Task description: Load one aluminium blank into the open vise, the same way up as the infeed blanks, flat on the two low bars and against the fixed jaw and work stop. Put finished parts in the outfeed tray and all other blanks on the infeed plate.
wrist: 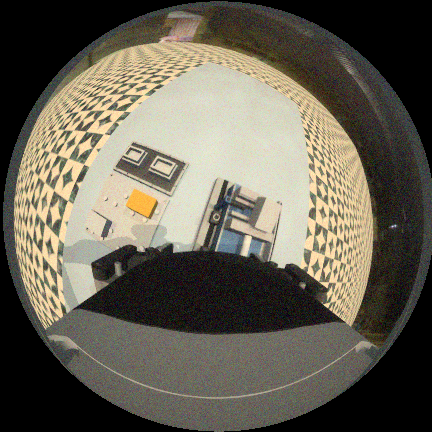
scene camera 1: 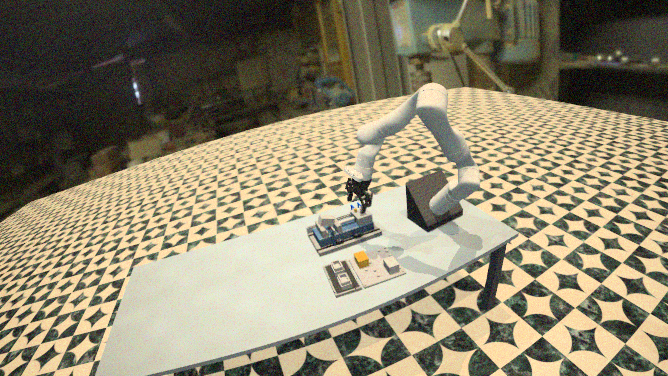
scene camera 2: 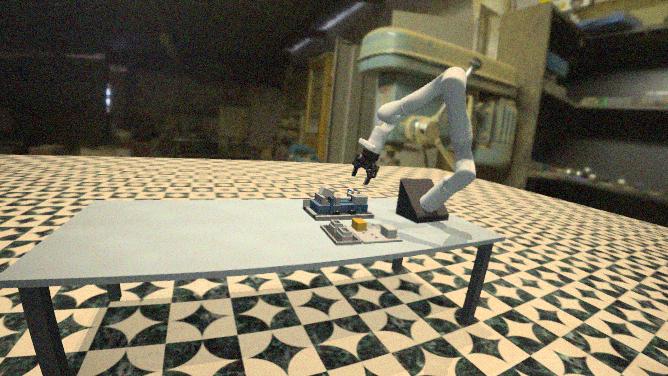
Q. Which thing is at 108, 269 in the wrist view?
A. My gripper.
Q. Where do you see an infeed plate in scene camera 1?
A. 369, 277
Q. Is my gripper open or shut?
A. Open.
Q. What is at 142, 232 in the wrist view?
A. An infeed plate.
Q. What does my gripper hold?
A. Nothing.
